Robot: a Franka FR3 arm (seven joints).
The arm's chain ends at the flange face. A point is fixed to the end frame.
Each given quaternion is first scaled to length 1.
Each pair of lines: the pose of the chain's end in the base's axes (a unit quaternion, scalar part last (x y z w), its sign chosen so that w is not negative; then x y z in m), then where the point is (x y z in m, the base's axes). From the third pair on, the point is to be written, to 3 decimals.
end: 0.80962, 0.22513, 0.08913, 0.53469, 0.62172, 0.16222, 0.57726
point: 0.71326 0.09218 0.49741
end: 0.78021, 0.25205, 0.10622, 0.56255, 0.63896, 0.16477, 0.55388
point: 0.73666 0.09574 0.48074
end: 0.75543, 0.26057, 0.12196, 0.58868, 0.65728, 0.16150, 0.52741
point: 0.760 0.092 0.462
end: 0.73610, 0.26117, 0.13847, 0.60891, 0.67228, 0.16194, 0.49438
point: 0.779 0.092 0.436
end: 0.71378, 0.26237, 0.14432, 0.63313, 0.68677, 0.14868, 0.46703
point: 0.796 0.077 0.416
